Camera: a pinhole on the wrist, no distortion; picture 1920 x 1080 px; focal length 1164.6 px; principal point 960.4 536.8 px. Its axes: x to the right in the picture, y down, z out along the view. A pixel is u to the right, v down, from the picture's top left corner.
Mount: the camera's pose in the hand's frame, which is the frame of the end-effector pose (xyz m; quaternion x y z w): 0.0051 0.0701 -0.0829 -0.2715 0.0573 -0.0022 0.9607
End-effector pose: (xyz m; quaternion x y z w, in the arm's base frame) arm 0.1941 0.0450 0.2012 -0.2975 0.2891 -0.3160 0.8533
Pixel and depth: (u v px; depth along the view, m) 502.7 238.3 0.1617
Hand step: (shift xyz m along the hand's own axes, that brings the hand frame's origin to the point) -0.0389 0.1213 0.0825
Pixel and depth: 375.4 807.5 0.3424
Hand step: -0.1298 0.3226 0.1840
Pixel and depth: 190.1 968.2 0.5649
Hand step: -0.3088 0.5563 0.3265
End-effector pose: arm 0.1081 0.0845 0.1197 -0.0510 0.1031 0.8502 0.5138
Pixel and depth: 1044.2 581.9 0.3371
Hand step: 0.0664 0.2561 0.1928
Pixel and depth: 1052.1 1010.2 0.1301
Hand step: 0.0283 0.1827 -0.0016
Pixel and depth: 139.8 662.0 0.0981
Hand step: -0.0529 0.1327 0.0021
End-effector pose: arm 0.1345 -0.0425 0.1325 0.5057 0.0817 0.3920 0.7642
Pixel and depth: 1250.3 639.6 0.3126
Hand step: 0.1165 0.2539 0.1587
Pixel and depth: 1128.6 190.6 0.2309
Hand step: 0.0658 0.1308 0.1446
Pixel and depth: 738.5 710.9 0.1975
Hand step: -0.0111 0.1996 0.0729
